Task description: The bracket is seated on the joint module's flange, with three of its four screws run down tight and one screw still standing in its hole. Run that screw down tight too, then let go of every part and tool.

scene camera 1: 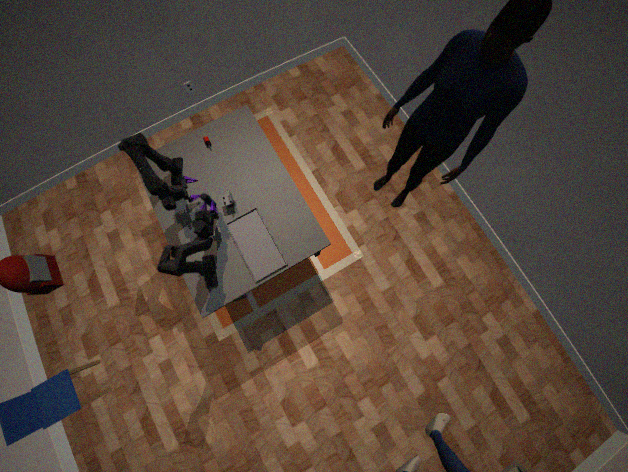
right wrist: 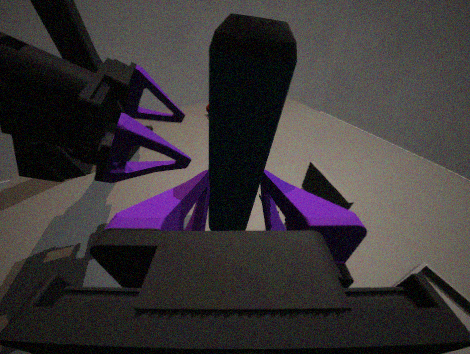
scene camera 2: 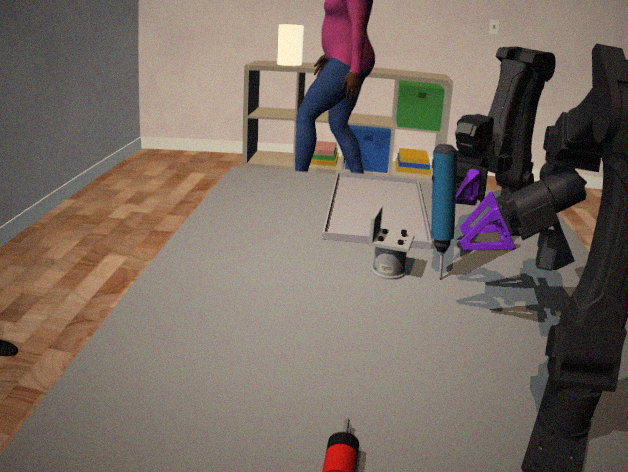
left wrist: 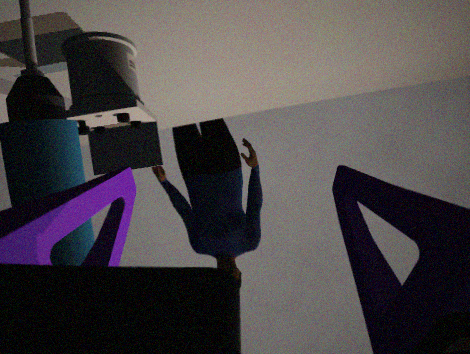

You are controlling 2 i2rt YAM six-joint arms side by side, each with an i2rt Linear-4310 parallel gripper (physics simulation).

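Places are measured from the left arm's base along level axes (x back, y right, z up), in metres.
Pixels of known places: left gripper, fingertip midpoint: (scene camera 1: 200, 187) (right wrist: 185, 138) (scene camera 2: 461, 237) (left wrist: 234, 177); right gripper, fingertip midpoint: (scene camera 1: 209, 201) (right wrist: 235, 176) (scene camera 2: 444, 197) (left wrist: 54, 239); left arm's base, link origin: (scene camera 1: 177, 171) (scene camera 2: 561, 427); right arm's base, link origin: (scene camera 1: 210, 271).
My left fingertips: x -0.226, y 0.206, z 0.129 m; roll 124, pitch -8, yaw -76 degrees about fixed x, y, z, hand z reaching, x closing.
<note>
Ahead of a thing's pixels: the offset from my left fingertips to its top centre.
The joint module {dx -0.139, dy +0.070, dz -0.065 m} (scene camera 1: 229, 208) (scene camera 2: 388, 262) (left wrist: 102, 75) stands upright on the table. The bracket (scene camera 2: 393, 237) (left wrist: 125, 149) sits on top, its upright plate at the picture's left in scene camera 2. Dark screw heads show in its plate; which one stands higher is unclear. My right gripper (scene camera 2: 451, 195) (right wrist: 235, 176) is shut on the handle of the blue screwdriver {dx -0.061, dy +0.100, dz +0.114 m} (scene camera 2: 443, 197) (left wrist: 45, 160) (right wrist: 250, 100). The screwdriver is upright, bit down, beside the module and apart from the screws. My left gripper (scene camera 2: 463, 238) (left wrist: 234, 177) (right wrist: 185, 138) is wide open and empty, close to the screwdriver.
A shallow tray {dx -0.289, dy +0.358, dz -0.113 m} (scene camera 2: 355, 237) lies behind the module in scene camera 2. A red-handled tool {dx +0.001, dy -0.382, dz -0.095 m} (scene camera 1: 207, 141) (scene camera 2: 341, 453) lies on the table at the picture's near edge there. A shelf unit (scene camera 2: 247, 126) and a person (scene camera 2: 347, 40) are beyond the table.
</note>
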